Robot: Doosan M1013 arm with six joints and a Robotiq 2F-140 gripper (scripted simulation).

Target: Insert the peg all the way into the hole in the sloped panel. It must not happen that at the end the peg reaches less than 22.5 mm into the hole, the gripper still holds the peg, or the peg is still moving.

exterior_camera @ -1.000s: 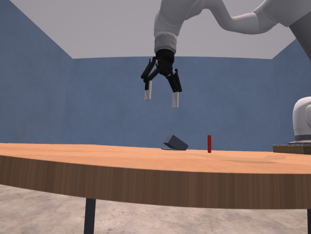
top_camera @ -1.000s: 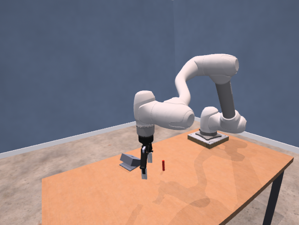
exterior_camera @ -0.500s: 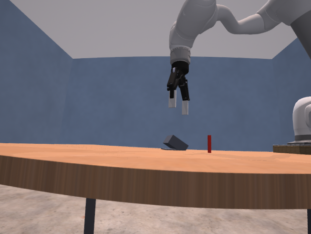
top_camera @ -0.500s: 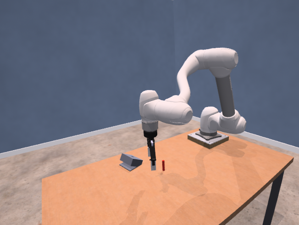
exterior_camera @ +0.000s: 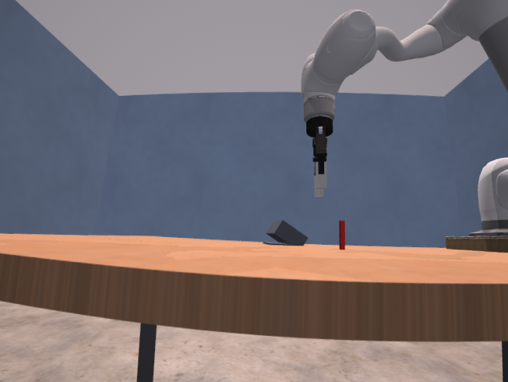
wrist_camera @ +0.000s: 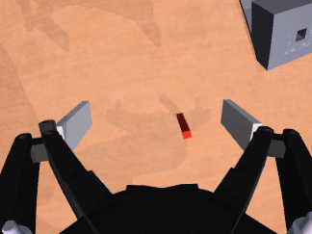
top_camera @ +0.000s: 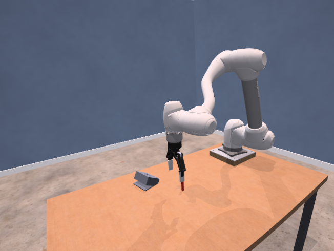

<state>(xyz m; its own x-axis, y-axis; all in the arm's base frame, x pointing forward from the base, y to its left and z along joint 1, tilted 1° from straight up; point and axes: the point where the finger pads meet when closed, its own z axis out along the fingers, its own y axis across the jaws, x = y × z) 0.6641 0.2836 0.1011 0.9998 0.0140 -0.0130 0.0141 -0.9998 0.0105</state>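
Right now my hand is 6 cm past the red peg, 5 cm to the left of it and 12 cm above it.
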